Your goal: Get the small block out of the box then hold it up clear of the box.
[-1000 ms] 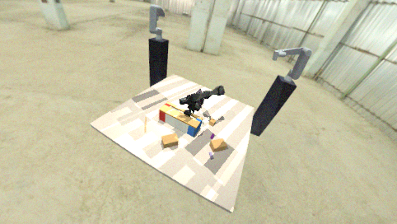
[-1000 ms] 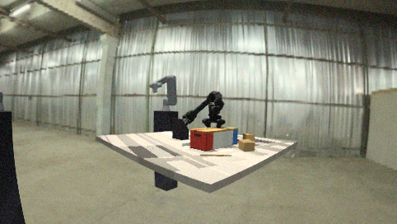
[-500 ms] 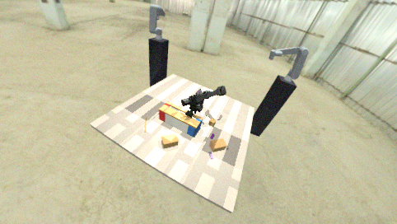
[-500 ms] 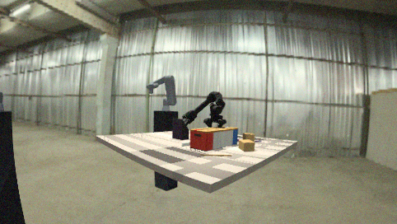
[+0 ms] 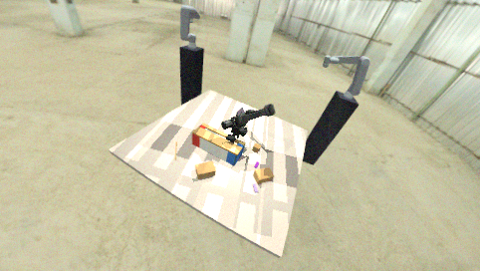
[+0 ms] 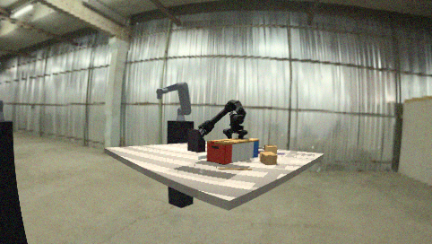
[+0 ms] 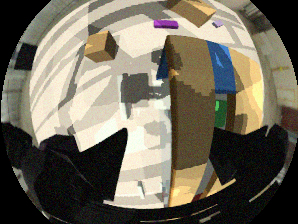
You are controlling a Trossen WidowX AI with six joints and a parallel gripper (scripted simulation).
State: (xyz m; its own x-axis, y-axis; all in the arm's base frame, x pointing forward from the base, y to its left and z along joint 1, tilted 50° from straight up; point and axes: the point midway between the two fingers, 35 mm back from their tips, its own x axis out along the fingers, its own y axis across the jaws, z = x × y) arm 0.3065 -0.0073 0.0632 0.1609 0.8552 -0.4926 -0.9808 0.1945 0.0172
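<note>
Now: the green block 7 cm ahead of my gripper tip. From my gripper tip the other things lie so: thin stick (23 cm ahead, 38 cm to the right, 9 cm below); then clear-fronted box (2 cm ahead, 12 cm to the right, 3 cm below).
</note>
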